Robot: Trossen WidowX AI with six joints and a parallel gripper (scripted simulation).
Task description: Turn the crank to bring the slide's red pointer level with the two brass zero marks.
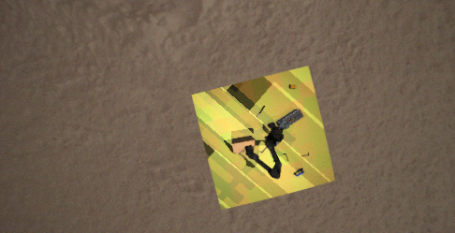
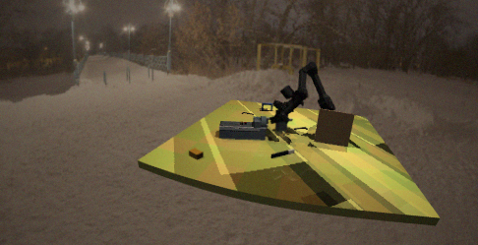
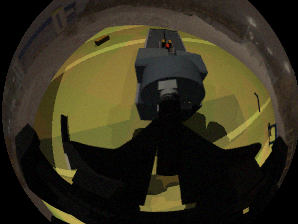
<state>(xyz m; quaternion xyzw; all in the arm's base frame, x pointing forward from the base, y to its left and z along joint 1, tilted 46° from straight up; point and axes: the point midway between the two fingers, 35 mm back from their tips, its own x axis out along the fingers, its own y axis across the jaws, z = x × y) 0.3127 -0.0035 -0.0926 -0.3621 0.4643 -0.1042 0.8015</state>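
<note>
The grey block lies 7 cm behind my gripper tip, 15 cm to the right of it and 6 cm below it. Also, from my gripper tip: black stick 10 cm behind, 20 cm to the left, 8 cm below; crank handle 2 cm behind, 3 cm above; red pointer 14 cm ahead, 2 cm to the left, 1 cm below.
</note>
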